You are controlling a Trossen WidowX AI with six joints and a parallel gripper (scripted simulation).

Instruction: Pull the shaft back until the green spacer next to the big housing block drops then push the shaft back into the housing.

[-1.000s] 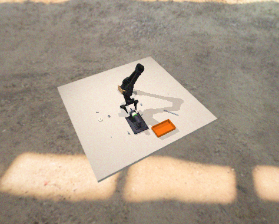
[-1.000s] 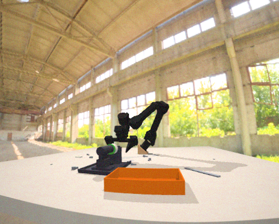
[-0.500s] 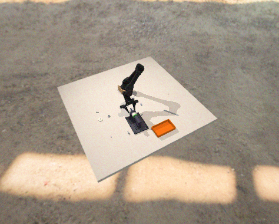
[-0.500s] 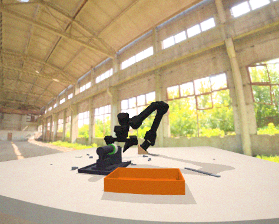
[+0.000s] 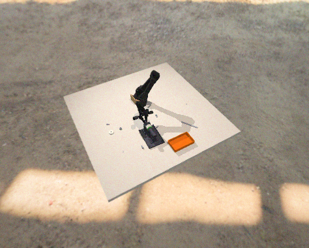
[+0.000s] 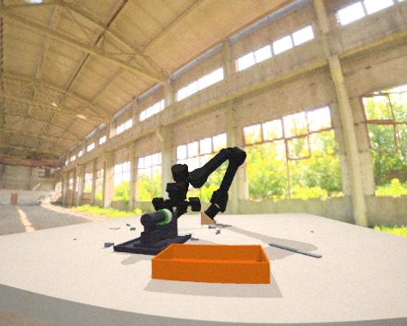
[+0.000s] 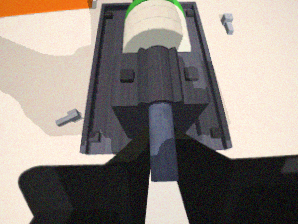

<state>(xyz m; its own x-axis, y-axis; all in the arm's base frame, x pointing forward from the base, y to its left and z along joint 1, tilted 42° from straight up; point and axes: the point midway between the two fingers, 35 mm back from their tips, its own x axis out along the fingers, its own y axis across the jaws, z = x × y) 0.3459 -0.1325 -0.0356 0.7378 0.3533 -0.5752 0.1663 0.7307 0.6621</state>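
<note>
The white spacer is 5 cm ahead of my gripper tip, 1 cm to the right of it and 2 cm above it. Also, from my gripper tip: green spacer (8 cm ahead, 1 cm to the right, 2 cm above); then orange tray (32 cm ahead, 15 cm to the left, 5 cm below); then grey shaft (4 cm ahead, 1 cm to the right, 2 cm above).
</note>
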